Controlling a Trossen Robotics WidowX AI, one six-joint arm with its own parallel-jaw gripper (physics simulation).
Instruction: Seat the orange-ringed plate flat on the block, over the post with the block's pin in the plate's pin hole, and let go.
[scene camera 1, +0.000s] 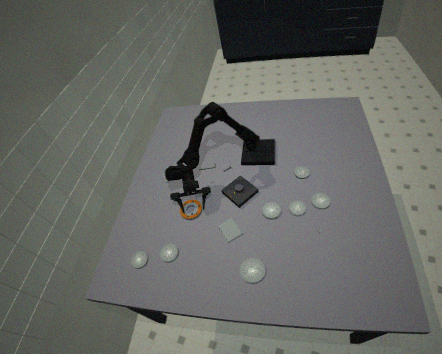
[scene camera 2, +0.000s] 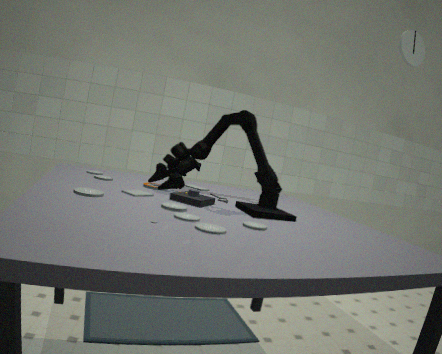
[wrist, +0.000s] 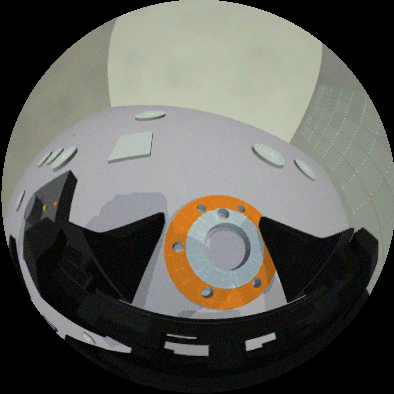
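The orange-ringed plate lies on the table, with a pale inner ring, a large centre hole and several small holes. My gripper is open, its fingertips on either side of the plate. In the wrist view the right finger overlaps the plate's edge; whether it touches cannot be told. The dark block stands apart from the plate, to its right in scene camera 1. Its round post and small yellow pin show on top.
A pale square tile lies near the block. Several pale domed discs lie around the table, including a large one and one near the block. Small thin items lie between the block and the arm's base.
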